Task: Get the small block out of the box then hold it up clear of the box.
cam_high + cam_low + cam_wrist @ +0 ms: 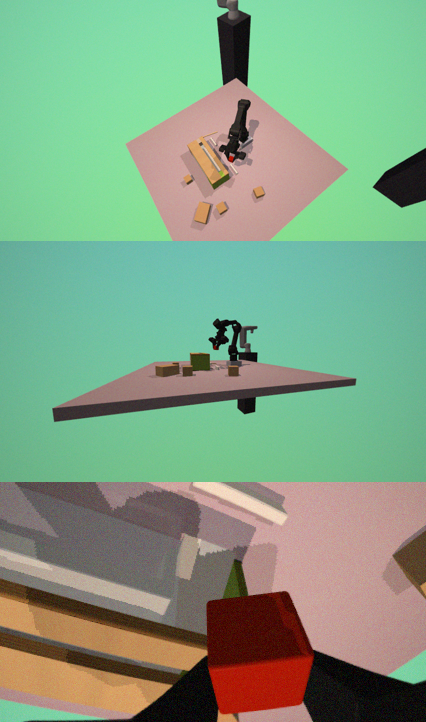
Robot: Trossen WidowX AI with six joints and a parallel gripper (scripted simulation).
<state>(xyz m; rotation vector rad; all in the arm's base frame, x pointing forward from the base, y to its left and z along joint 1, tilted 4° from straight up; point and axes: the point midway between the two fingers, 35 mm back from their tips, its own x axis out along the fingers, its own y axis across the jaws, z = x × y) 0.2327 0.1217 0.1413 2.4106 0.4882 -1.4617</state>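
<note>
Now: gripper tip 1 cm to the left of the small red block, 1 cm below it and 1 cm past it. From my gripper tip the other things lie so: box (15 cm to the right, 11 cm below, 7 cm ahead).
</note>
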